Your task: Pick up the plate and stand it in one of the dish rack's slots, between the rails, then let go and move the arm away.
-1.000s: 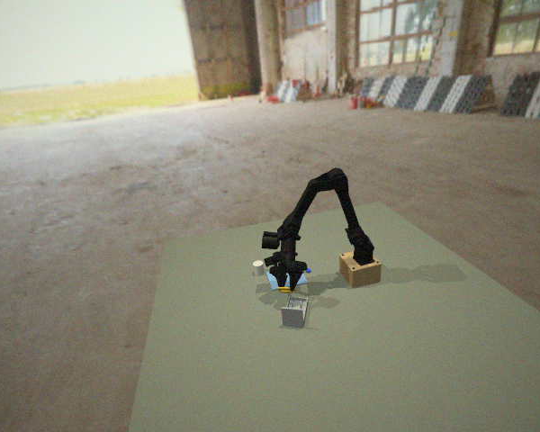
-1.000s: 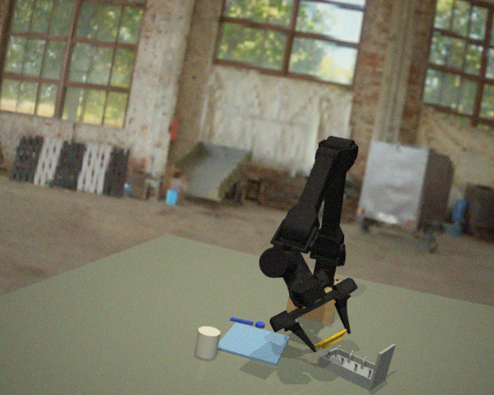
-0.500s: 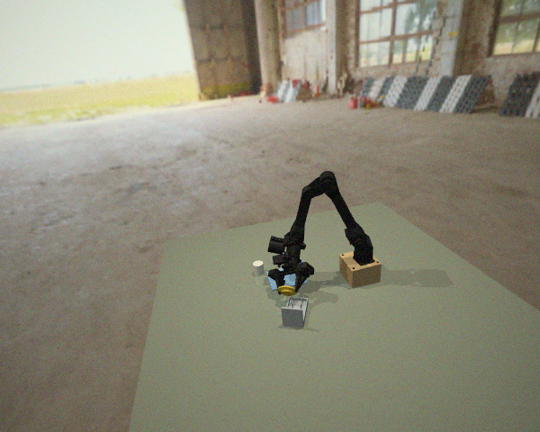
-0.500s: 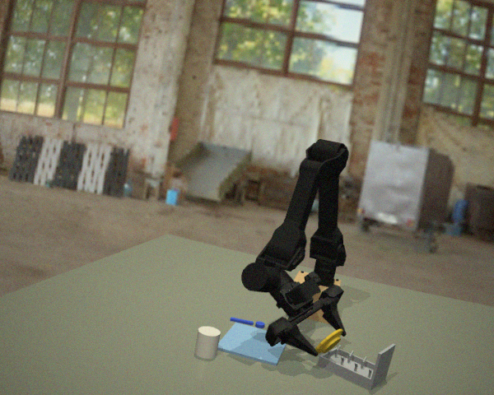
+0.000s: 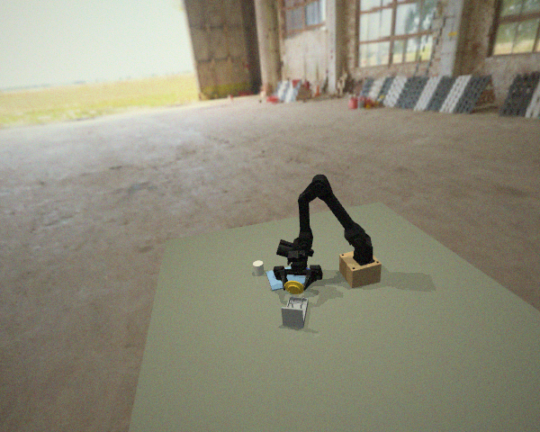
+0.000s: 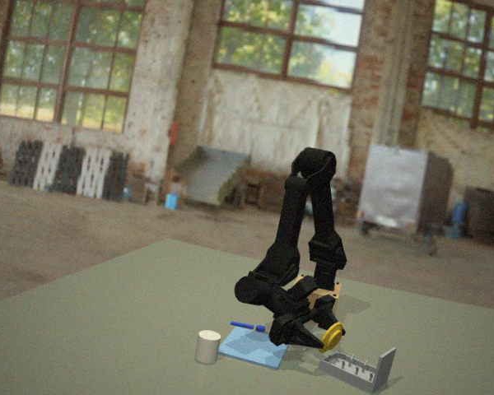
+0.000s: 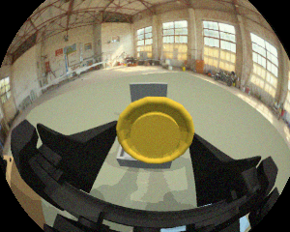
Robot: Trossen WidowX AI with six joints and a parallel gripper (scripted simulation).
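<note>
The grey dish rack lies 5 cm to the left of my gripper tip, 4 cm below it and 1 cm ahead of it. From my gripper tip the other things lie so: yellow plate (1 cm to the right); then light blue mat (16 cm to the right, 6 cm below, 2 cm behind); then white cylinder (24 cm to the right, 9 cm ahead, 4 cm below).
</note>
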